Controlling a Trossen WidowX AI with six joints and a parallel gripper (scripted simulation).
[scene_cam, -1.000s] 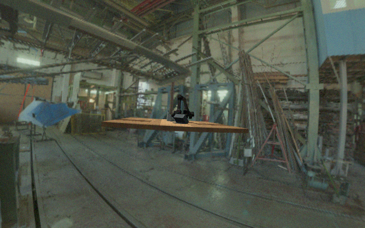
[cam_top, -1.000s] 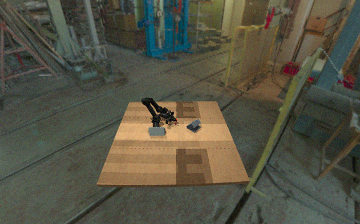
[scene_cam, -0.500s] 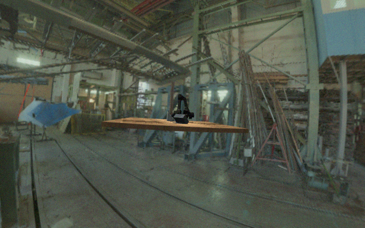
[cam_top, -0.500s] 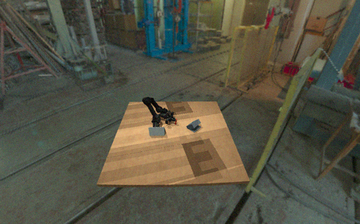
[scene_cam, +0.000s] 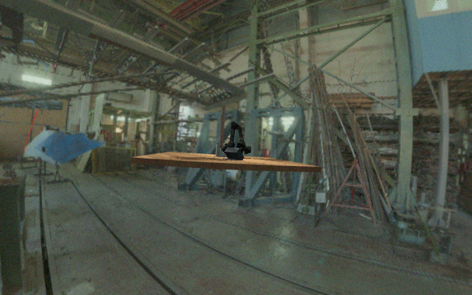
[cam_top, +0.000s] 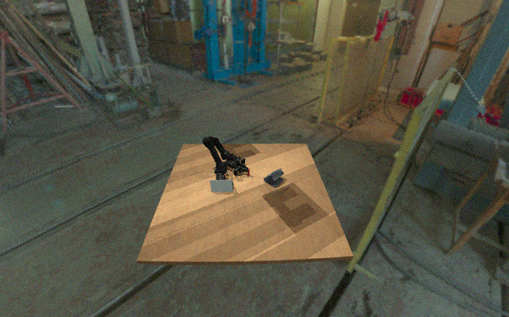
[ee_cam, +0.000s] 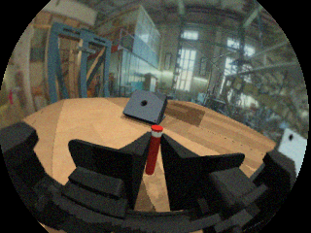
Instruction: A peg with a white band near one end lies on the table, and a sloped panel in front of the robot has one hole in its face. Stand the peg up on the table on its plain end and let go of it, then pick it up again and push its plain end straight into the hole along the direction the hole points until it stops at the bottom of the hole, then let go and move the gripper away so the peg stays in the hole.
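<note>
The red peg lies 10 mm below my gripper tip. Round my gripper tip: dark sloped panel (210 mm ahead, 30 mm to the right, 30 mm below).
</note>
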